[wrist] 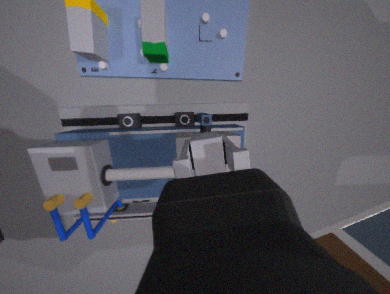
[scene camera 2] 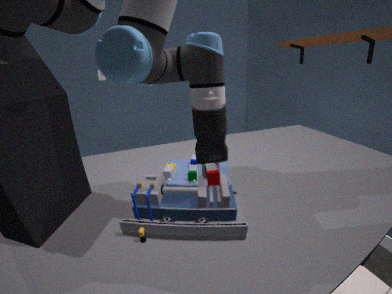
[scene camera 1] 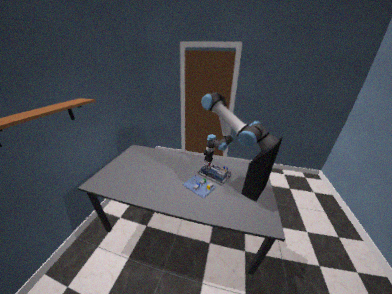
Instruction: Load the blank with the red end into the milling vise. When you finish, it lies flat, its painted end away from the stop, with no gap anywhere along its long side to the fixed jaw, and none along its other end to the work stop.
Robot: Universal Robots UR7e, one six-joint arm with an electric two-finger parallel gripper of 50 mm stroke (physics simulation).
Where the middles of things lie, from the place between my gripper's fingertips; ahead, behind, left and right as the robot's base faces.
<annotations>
I see the red-ended blank (wrist: 207, 148) 2 cm above my hand, 1 cm to the right of it and 1 cm behind it.
</annotations>
